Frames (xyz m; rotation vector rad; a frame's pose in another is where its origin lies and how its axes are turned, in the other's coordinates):
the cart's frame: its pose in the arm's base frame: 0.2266 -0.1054 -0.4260 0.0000 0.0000 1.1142
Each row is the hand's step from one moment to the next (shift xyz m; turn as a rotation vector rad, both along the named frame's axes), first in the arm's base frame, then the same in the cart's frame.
Working: the arm's base frame: its pose in the cart's frame: -0.0053 0.2499 0.4260 0.0000 0.0000 -1.1142

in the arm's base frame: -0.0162 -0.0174 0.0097 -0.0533 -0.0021 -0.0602
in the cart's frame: -0.0228 0.0069 0.0097 -0.0254 0.0469 -0.0602
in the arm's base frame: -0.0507 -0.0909 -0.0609 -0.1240 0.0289 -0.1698
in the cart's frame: -0.1039 0.0054 -0.0609 -0.0287 0.1240 -0.1698
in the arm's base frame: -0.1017 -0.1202 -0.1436 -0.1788 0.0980 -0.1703
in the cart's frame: -0.1527 0.0383 -0.1436 0.0091 0.2037 -0.1703
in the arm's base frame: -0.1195 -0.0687 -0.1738 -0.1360 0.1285 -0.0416
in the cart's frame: -0.1143 0.0770 -0.1738 0.0554 0.1787 -0.0416
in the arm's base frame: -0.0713 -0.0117 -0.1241 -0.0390 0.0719 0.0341
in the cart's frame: -0.0419 0.0588 -0.1241 0.0473 0.0667 0.0341
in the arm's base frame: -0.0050 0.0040 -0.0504 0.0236 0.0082 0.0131
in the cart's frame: 0.0014 0.0063 -0.0504 0.0178 -0.0176 0.0131
